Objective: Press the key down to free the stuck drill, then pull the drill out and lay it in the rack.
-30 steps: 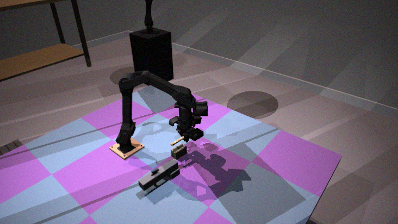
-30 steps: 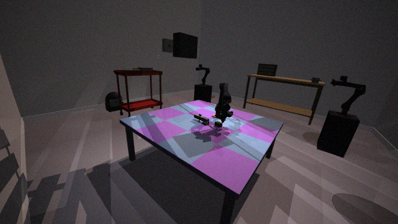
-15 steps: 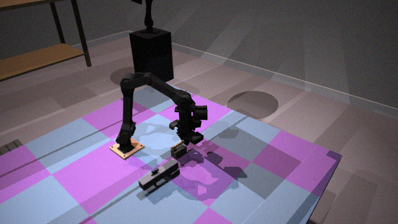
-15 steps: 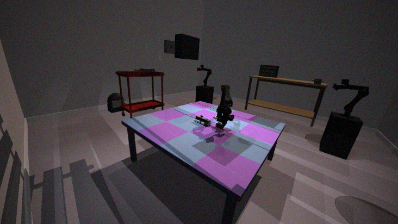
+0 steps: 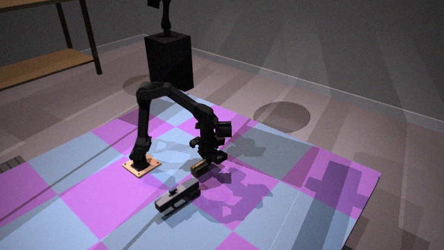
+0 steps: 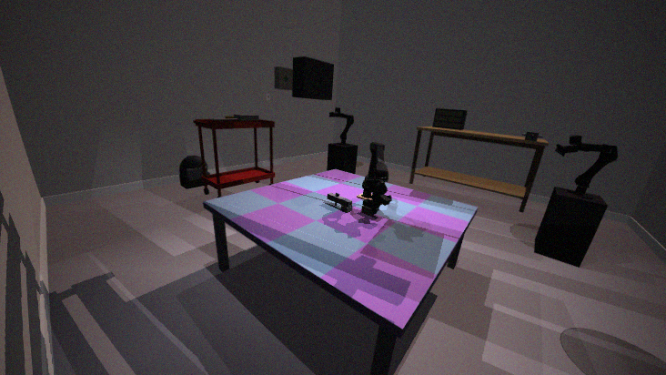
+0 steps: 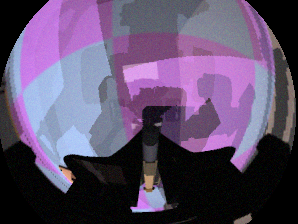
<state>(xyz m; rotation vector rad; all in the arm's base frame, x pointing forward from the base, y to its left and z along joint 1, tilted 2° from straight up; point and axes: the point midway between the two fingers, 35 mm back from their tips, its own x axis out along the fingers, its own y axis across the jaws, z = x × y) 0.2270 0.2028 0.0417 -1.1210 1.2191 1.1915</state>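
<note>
Now: the drill 4 cm to the right of my gripper tip and 3 cm above it. The rest, counted from my gripper tip: dark key: 6 cm ahead, 25 cm to the right, 4 cm above; then dark striped block: 1 cm behind, 5 cm to the right; then grey block fixture: 6 cm ahead, 22 cm to the right, 3 cm above.
</note>
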